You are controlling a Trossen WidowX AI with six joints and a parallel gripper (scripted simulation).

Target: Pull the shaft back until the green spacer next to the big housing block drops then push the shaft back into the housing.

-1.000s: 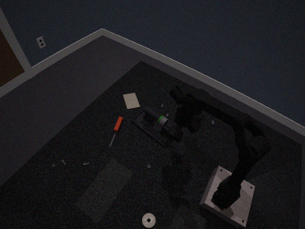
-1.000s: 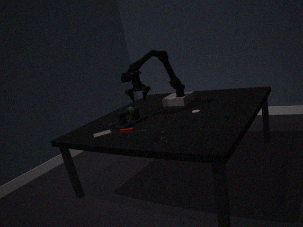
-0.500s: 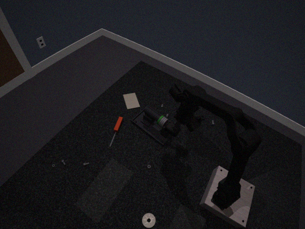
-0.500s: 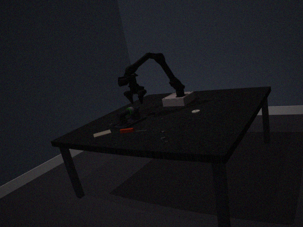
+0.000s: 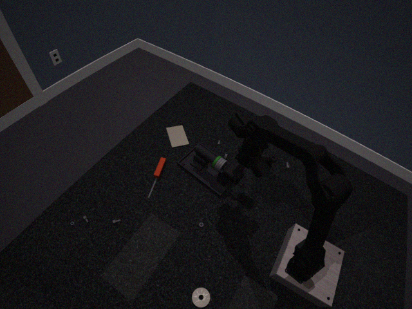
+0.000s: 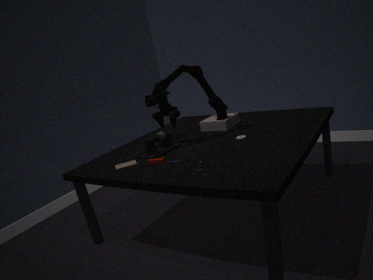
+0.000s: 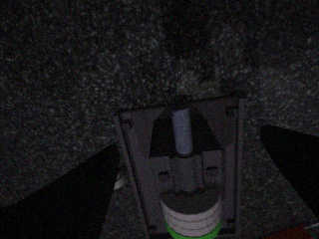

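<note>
The shaft is 60 mm ahead of my gripper tip and 30 mm below it. Round my gripper tip: orange-handled screwdriver 240 mm ahead, 190 mm to the left, 100 mm below; then grey spacer 80 mm ahead, 30 mm below; then green spacer 100 mm ahead, 30 mm below.
</note>
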